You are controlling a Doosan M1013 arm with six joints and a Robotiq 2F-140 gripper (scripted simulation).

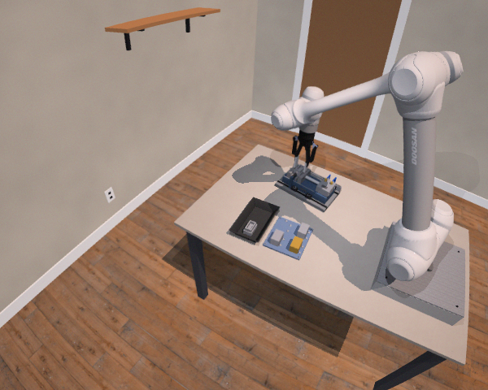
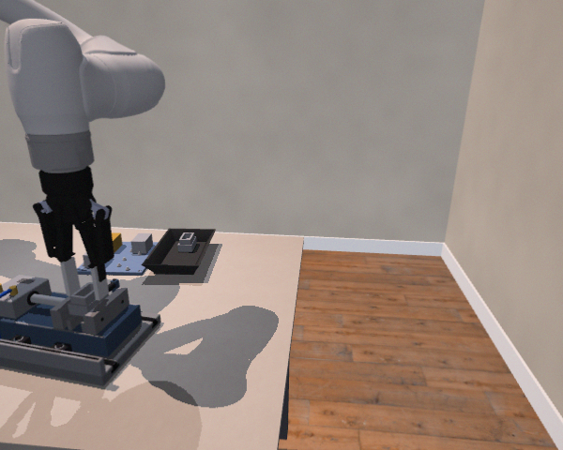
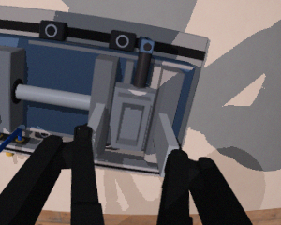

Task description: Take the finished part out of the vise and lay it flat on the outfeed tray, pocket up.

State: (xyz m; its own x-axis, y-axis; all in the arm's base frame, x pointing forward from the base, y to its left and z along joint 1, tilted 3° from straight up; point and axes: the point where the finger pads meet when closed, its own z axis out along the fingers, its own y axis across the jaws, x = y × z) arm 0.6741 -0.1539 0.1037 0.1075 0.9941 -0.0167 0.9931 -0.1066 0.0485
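My hand is 100 mm above the blue vise, 70 mm past it and 10 mm to the right of it. Round my hand: blue fixture plate: 350 mm to the left, 130 mm below, 130 mm behind; then yellow block: 390 mm to the left, 180 mm behind, 110 mm below.
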